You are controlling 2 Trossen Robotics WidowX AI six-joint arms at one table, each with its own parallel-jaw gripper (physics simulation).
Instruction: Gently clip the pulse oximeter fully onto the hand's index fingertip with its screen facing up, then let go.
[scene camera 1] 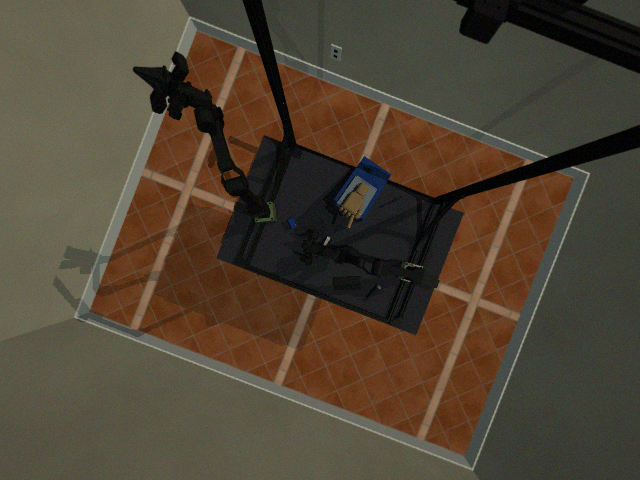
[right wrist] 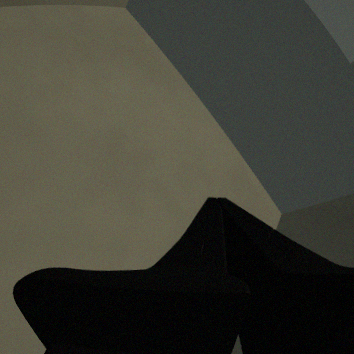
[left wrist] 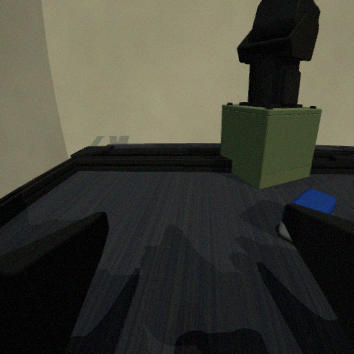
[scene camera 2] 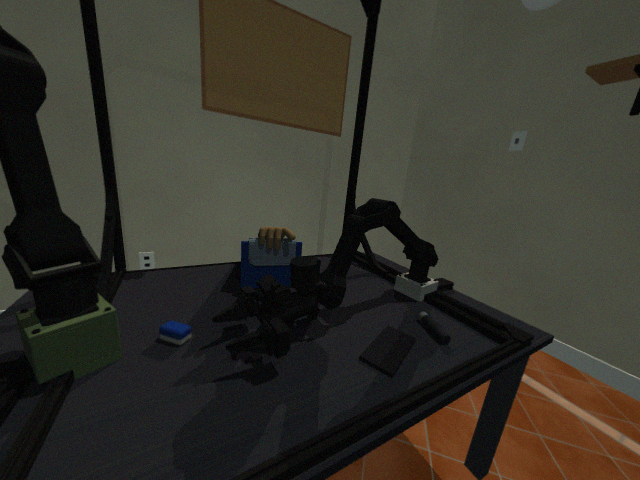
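Observation:
A small blue-and-white block, possibly the oximeter, lies on the table; no screen is readable. A small white object shows beside the left arm's wrist in scene camera 1; I cannot tell what it is. The tan hand rests on a tilted blue stand, one finger sticking out. My left gripper is open and empty, low over the table, its right-hand finger partly covering the block in the left wrist view. My right gripper is shut and empty, away from the table.
A dark flat slab and a dark cylinder lie at the table's near right. The right arm's green base stands left of the block in scene camera 2. Dark frame posts rise at the table edges.

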